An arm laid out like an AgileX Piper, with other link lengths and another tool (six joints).
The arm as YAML. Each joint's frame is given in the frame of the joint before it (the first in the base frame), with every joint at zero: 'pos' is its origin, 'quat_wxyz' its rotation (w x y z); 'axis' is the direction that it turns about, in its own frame. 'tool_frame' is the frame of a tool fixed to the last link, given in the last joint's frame.
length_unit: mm
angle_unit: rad
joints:
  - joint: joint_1
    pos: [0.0, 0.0, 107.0]
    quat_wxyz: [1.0, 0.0, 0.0, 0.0]
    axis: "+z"
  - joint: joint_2
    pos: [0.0, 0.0, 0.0]
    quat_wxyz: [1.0, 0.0, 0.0, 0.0]
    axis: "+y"
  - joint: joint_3
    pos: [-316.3, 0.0, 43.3]
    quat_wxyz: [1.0, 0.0, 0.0, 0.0]
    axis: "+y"
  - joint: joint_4
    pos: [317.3, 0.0, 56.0]
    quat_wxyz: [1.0, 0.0, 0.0, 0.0]
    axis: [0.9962, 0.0, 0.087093]
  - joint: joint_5
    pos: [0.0, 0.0, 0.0]
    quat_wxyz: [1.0, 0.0, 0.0, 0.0]
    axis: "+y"
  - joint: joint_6
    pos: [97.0, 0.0, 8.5]
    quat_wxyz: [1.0, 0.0, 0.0, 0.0]
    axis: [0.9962, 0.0, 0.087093]
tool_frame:
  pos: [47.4, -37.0, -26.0]
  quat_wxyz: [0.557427, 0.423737, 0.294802, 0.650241]
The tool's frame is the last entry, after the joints.
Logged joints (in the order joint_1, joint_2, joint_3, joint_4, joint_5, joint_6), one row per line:
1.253, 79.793, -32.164, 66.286, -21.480, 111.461
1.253, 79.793, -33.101, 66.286, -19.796, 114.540
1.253, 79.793, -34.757, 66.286, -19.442, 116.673
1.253, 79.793, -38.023, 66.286, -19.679, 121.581
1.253, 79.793, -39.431, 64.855, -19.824, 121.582
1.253, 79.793, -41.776, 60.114, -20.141, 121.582
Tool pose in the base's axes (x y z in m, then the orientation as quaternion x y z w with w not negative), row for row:
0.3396, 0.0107, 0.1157, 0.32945, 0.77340, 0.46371, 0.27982
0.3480, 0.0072, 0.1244, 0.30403, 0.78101, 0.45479, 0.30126
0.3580, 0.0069, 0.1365, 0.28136, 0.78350, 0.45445, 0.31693
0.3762, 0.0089, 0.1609, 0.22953, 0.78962, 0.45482, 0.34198
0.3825, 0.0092, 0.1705, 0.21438, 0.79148, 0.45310, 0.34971
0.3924, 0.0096, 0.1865, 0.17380, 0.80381, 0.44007, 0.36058
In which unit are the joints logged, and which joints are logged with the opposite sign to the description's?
The joints are logged in degrees. Opposite sign: joint_5, joint_6.
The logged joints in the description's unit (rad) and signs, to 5 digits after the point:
0.02187, 1.39265, -0.56137, 1.15691, 0.37490, -1.94536
0.02187, 1.39265, -0.57772, 1.15691, 0.34551, -1.99910
0.02187, 1.39265, -0.60662, 1.15691, 0.33933, -2.03633
0.02187, 1.39265, -0.66363, 1.15691, 0.34346, -2.12199
0.02187, 1.39265, -0.68820, 1.13193, 0.34599, -2.12201
0.02187, 1.39265, -0.72913, 1.04919, 0.35153, -2.12201

